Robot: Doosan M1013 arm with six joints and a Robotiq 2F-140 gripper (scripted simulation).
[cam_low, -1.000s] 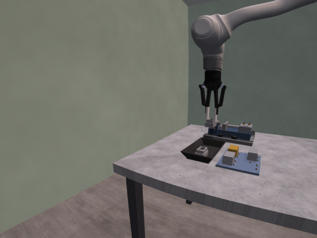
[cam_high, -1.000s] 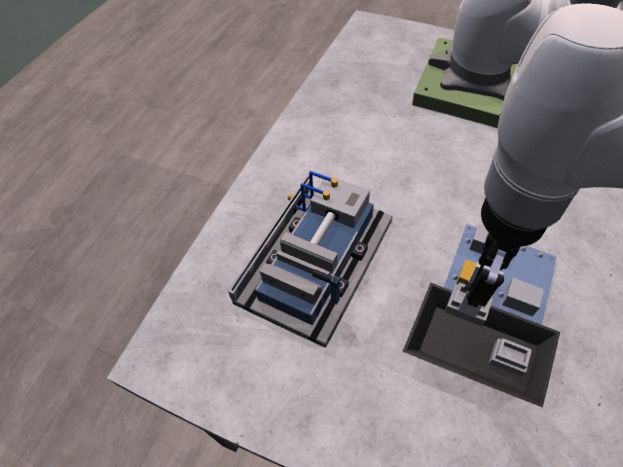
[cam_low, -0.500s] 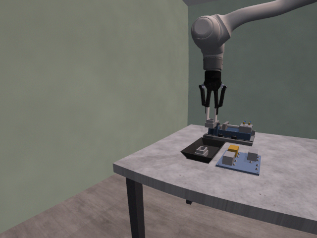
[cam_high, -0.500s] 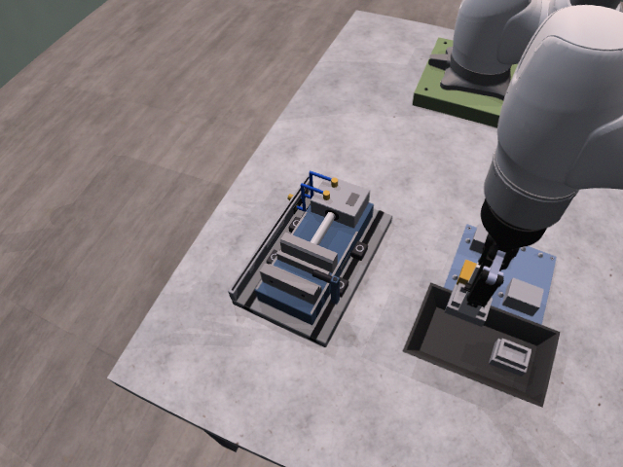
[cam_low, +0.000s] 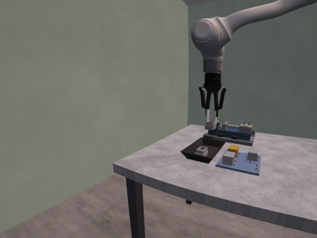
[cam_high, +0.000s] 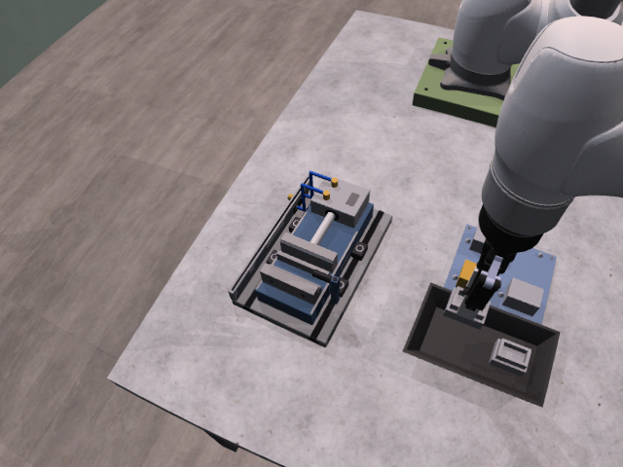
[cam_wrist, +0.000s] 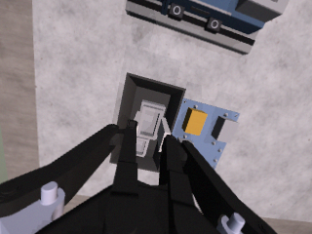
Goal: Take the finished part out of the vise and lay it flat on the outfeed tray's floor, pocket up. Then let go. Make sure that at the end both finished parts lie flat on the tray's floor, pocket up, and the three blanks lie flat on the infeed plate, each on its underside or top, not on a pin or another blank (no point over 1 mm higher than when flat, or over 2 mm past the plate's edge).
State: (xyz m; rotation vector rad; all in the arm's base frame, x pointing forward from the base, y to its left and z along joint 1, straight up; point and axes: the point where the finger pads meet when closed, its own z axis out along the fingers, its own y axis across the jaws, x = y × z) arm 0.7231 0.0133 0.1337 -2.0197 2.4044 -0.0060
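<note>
Now: hand 120 mm past the yellow block, 30 mm to the right of it and 150 mm above it. Also, from my hand: blue fixture plate (150 mm behind, 80 mm to the left, 170 mm below).
</note>
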